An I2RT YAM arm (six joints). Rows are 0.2 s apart.
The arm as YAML. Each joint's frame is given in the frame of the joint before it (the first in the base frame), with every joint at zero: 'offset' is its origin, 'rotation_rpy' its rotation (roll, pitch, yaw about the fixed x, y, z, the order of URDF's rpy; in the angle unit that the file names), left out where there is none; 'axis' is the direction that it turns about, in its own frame. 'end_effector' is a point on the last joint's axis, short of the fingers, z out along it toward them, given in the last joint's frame.
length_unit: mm
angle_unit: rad
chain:
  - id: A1
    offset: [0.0, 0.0, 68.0]
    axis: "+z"
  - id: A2
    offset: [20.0, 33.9, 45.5]
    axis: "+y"
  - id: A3
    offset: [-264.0, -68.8, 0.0]
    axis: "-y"
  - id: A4
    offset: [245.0, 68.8, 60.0]
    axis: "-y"
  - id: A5
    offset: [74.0, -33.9, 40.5]
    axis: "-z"
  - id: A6
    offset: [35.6, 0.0, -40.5]
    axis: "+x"
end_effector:
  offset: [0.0, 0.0, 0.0]
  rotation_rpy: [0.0, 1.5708, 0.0]
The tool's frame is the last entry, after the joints.
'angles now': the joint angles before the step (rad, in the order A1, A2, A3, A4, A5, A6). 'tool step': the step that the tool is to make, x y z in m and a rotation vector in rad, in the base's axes. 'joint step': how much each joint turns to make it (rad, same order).
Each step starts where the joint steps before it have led.
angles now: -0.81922, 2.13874, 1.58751, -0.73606, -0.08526, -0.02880
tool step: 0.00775, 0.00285, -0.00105, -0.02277, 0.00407, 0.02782
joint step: 0.01869, 0.00915, 0.00875, 0.01298, 0.01526, -0.01412
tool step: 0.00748, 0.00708, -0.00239, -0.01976, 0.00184, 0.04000
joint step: 0.02441, 0.00002, -0.01141, 0.02288, 0.00991, -0.01946
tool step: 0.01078, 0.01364, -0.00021, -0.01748, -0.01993, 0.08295
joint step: 0.03854, -0.01301, -0.02521, 0.03586, -0.01487, -0.04195
